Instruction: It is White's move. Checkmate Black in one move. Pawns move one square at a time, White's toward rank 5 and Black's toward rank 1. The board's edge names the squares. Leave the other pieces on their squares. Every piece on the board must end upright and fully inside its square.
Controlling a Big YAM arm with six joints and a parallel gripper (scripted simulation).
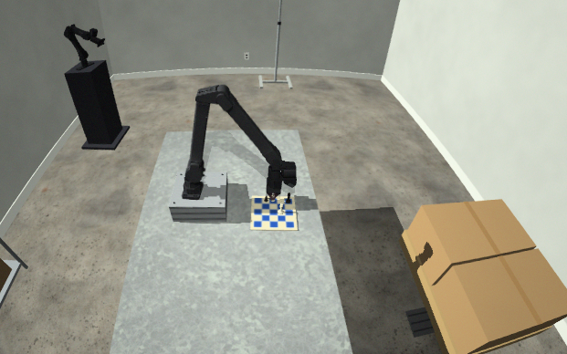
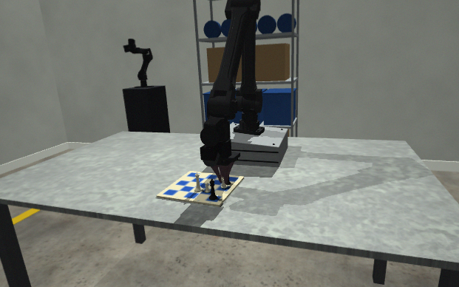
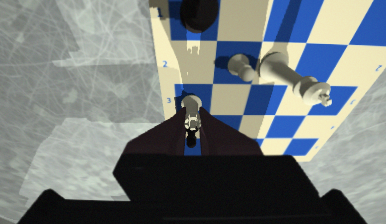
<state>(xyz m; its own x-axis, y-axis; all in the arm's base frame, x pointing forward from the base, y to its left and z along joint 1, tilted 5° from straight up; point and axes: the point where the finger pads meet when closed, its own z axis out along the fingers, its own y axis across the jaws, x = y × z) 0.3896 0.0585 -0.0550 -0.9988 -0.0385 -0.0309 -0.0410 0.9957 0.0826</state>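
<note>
Now: hand 10 mm above the white crowned piece. The rest, counted from my hand: white pawn (40 mm ahead, 40 mm to the right, 10 mm below); tall black piece (80 mm ahead, 10 mm above); black pawn (30 mm behind, 10 mm below).
</note>
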